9 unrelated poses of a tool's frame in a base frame.
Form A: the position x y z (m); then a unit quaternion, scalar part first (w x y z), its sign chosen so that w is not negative.
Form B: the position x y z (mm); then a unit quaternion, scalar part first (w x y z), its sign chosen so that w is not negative. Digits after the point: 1 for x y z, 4 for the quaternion.
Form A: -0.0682 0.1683 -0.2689 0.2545 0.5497 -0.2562 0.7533
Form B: -68.2 168.3 -268.9 0.2545 0.5497 -0.2562 0.7533
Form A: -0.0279 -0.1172 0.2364 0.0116 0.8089 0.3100 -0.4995
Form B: -27.9 -117.2 236.4 0.0116 0.8089 0.3100 -0.4995
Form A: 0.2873 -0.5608 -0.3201 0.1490 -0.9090 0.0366 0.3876
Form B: 287.3 -560.8 -320.1 0.1490 -0.9090 0.0366 0.3876
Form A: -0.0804 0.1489 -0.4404 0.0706 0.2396 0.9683 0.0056
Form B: -80.4 148.9 -440.4 0.0706 0.2396 0.9683 0.0056
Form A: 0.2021 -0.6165 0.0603 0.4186 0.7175 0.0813 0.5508
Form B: 202.1 -616.5 60.3 0.4186 0.7175 0.0813 0.5508
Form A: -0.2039 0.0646 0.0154 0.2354 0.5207 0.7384 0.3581
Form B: -203.9 64.6 15.4 0.2354 0.5207 0.7384 0.3581
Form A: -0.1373 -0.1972 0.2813 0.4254 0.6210 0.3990 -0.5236
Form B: -137.3 -197.2 281.3 0.4254 0.6210 0.3990 -0.5236
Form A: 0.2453 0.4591 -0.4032 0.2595 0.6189 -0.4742 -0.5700
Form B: 245.3 459.1 -403.2 0.2595 0.6189 -0.4742 -0.5700
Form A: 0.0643 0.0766 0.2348 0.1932 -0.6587 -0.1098 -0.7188
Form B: 64.3 76.6 234.8 0.1932 -0.6587 -0.1098 -0.7188
